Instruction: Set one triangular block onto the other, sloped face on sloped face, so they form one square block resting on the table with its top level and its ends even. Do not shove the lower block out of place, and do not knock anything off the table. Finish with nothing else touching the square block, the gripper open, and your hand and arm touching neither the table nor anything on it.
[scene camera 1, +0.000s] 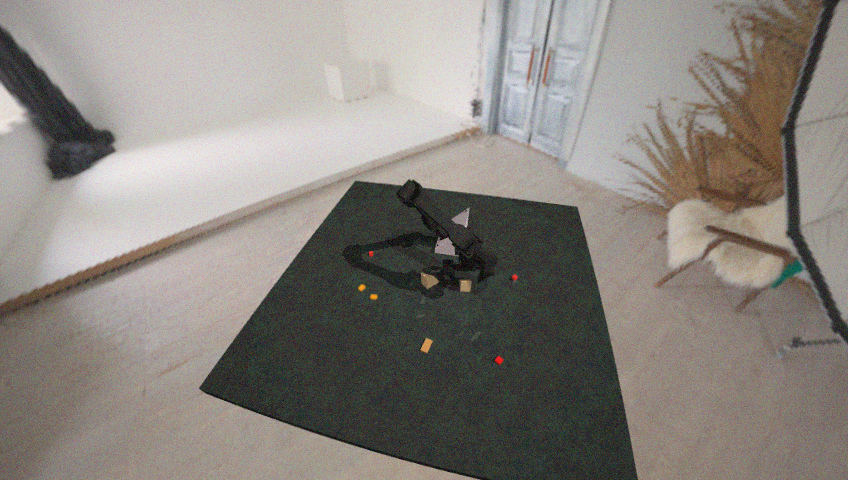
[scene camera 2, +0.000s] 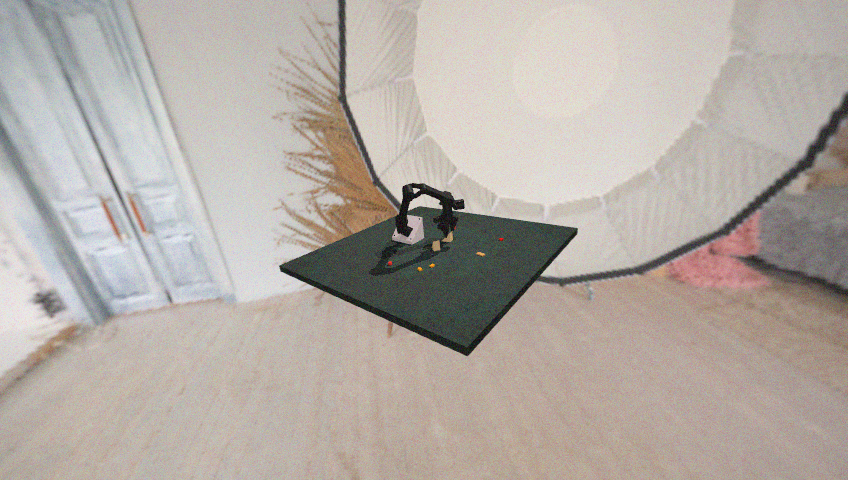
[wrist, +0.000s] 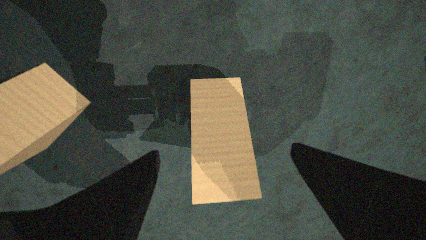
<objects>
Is the gripper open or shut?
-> Open.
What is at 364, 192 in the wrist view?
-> The gripper.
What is the gripper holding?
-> Nothing.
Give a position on a triangular block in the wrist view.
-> At 224, 169
</objects>
